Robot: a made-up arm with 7 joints. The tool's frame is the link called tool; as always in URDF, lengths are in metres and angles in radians. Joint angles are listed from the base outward.
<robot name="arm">
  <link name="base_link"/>
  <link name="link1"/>
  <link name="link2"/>
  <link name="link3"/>
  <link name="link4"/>
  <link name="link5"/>
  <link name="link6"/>
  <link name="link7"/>
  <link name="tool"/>
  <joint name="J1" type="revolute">
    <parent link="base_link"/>
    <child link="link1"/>
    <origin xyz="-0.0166 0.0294 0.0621" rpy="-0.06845 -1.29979 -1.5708"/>
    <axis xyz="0 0 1"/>
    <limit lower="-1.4" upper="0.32"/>
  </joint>
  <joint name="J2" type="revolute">
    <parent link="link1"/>
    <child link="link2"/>
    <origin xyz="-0.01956 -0.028 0.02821" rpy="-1.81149 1.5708 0"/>
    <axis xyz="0 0 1"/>
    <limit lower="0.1" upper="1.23"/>
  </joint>
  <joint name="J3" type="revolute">
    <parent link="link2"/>
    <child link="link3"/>
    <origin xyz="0.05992 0.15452 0.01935" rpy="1.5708 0 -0.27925"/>
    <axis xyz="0 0 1"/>
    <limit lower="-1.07" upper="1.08"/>
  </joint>
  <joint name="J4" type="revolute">
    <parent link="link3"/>
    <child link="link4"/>
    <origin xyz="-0.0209 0.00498 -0.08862" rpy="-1.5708 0 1.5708"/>
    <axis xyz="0 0 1"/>
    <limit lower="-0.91" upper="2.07"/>
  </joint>
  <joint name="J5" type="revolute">
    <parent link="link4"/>
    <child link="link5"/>
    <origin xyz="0.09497 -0.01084 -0.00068" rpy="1.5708 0 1.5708"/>
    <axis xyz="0 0 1"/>
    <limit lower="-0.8" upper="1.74"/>
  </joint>
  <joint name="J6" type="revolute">
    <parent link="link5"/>
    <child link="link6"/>
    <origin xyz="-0.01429 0.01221 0.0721" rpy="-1.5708 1.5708 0"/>
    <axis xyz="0 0 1"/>
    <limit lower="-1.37" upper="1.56"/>
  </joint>
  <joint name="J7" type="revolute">
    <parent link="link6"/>
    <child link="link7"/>
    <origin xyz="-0.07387 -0.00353 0.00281" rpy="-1.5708 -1.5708 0"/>
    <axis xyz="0 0 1"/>
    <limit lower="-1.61" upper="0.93"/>
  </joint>
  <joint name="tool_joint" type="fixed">
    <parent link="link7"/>
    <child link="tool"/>
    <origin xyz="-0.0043 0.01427 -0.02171" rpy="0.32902 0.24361 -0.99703"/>
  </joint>
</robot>
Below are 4 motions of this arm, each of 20 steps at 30 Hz.
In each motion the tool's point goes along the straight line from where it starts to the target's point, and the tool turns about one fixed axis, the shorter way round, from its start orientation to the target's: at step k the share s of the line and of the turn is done. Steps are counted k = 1, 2, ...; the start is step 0. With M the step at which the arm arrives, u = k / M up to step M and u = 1 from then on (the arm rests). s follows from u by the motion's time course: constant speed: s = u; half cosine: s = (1 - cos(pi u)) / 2; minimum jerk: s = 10 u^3 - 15 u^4 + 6 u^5.
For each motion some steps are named. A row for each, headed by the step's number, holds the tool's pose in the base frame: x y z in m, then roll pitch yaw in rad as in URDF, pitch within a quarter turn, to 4 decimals.
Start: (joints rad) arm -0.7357 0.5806 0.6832 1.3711 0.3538 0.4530 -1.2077
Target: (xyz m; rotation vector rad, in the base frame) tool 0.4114 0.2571 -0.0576 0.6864 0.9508 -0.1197
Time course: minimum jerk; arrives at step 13
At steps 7, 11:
7: 0.3217 0.2893 -0.1516 0.5631 1.1384 0.1853
11: 0.4054 0.2592 -0.0639 0.8808 0.9144 0.3170

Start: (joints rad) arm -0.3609 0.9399 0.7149 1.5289 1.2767 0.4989 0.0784
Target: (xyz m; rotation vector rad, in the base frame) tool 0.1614 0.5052 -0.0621 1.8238 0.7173 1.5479
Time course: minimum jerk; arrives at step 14
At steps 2, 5, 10, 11, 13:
2: 0.0300 0.4586 -0.1924 2.4440 -0.3306 1.6670
5: 0.0600 0.4692 -0.1626 2.2772 -0.3952 1.5766
10: 0.1419 0.4983 -0.0814 1.8241 -0.6317 1.3884
11: 0.1521 0.5019 -0.0714 1.7665 -0.6655 1.3728
13: 0.1610 0.5050 -0.0625 1.7150 -0.6957 1.3608

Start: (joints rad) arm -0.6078 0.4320 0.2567 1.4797 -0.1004 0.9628 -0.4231
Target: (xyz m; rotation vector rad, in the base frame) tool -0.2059 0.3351 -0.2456 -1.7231 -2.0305 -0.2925
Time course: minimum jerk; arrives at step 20
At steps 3, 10, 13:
3: 0.1183 0.2415 -0.3292 2.8541 0.7847 2.8993
10: -0.0394 0.2870 -0.2885 2.8691 0.1030 2.3612
13: -0.1276 0.3125 -0.2658 3.0338 -0.2452 2.0529

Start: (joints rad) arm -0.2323 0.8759 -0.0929 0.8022 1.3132 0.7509 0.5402
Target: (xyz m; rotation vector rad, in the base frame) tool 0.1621 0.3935 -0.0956 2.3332 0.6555 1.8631
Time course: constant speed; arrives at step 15
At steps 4, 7, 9, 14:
4: 0.1499 0.3827 -0.1602 3.0397 -0.9239 0.2458
7: 0.1532 0.3856 -0.1426 2.8931 -1.0158 0.4220
9: 0.1554 0.3876 -0.1308 2.7655 -1.0674 0.5688
14: 0.1610 0.3925 -0.1015 2.3342 -1.1418 1.0473

